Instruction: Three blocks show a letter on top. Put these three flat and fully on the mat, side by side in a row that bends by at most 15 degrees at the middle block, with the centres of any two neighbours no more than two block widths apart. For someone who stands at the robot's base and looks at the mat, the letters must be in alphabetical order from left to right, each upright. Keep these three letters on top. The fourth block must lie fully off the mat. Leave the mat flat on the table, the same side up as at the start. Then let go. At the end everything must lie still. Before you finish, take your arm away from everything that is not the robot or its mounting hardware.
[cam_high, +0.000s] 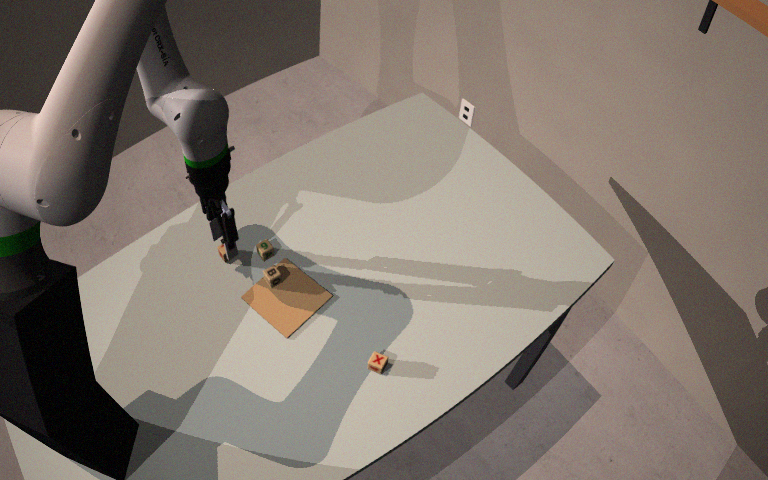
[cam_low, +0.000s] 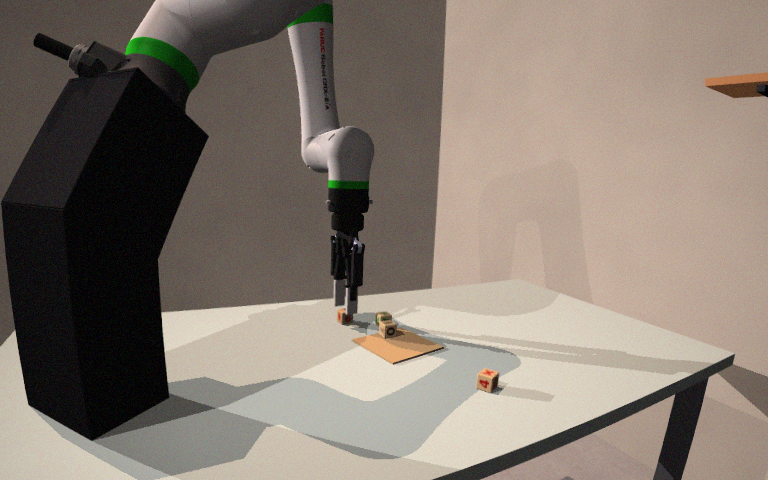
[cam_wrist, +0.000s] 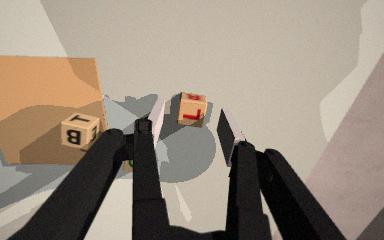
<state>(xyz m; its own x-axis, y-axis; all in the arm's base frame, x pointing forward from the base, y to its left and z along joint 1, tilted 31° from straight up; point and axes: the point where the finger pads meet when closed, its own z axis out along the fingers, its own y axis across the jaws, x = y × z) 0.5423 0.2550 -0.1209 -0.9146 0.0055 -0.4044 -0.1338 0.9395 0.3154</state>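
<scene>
My hand is 70 mm short of the tan mat, 170 mm to the left of it and 60 mm above it.
</scene>
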